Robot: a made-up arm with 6 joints.
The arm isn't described. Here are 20 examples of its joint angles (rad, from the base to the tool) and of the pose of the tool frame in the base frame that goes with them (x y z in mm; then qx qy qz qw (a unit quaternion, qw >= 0)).
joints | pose
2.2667 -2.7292 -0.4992 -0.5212 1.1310 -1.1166 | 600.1 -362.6 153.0 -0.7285 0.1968 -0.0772 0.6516
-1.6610 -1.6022 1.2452 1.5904 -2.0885 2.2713 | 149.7 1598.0 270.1 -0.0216 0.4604 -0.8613 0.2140
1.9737 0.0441 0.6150 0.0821 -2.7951 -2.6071 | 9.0 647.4 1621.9 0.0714 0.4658 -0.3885 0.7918
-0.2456 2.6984 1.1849 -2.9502 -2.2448 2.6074 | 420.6 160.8 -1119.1 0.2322 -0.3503 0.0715 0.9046
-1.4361 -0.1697 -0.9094 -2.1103 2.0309 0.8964 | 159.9 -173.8 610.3 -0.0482 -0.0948 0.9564 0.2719
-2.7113 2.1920 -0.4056 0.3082 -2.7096 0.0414 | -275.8 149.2 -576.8 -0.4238 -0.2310 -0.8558 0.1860
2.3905 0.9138 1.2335 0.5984 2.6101 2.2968 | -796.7 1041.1 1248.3 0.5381 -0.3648 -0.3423 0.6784
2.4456 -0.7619 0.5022 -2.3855 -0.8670 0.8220 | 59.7 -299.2 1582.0 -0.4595 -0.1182 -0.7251 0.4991
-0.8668 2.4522 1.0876 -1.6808 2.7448 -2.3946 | 310.5 -321.1 -1039.7 -0.0029 -0.8459 -0.0738 0.5282
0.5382 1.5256 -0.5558 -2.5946 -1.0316 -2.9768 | 261.7 417.8 -123.5 -0.1918 0.4229 0.5184 0.7181
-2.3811 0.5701 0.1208 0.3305 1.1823 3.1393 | -983.1 -591.9 887.2 0.4534 -0.8106 0.0274 0.3695
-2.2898 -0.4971 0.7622 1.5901 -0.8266 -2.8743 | 311.8 348.5 1853.9 -0.3146 -0.8344 -0.3799 0.2457
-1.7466 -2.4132 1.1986 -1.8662 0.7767 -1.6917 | 303.2 1269.2 -386.6 0.0950 0.3130 0.8176 0.4739
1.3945 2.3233 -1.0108 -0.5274 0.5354 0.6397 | 226.2 -25.9 7.1 -0.7363 0.6612 0.1337 0.0539
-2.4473 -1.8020 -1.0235 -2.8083 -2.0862 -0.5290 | 409.0 17.1 561.7 0.3881 -0.0359 0.2257 0.8928
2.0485 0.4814 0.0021 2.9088 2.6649 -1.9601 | -702.7 800.7 885.6 0.6322 -0.4374 -0.3565 0.5309
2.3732 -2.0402 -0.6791 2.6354 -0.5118 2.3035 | 398.2 -704.8 636.6 -0.7871 -0.1584 -0.5541 0.2199
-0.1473 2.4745 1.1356 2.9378 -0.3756 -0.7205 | 784.4 144.0 -982.7 -0.7822 0.2928 0.3756 0.4018
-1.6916 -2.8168 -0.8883 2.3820 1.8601 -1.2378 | 272.2 659.6 79.5 -0.7748 0.4150 -0.2131 0.4267
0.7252 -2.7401 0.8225 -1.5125 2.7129 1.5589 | -787.8 -718.8 -496.1 -0.9651 -0.1514 -0.1586 0.1436
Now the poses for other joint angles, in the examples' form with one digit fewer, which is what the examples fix.
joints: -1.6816 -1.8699 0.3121 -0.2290 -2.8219 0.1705
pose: -124 1205 677 0.113 0.332 -0.631 0.692
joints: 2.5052 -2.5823 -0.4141 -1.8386 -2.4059 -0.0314
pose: 472 -435 301 0.238 0.461 -0.767 0.378
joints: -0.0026 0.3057 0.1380 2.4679 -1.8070 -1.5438
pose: 956 203 1251 -0.335 -0.283 -0.687 0.579
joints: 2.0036 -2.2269 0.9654 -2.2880 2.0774 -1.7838
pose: 423 -1328 -22 0.100 -0.305 0.451 0.833
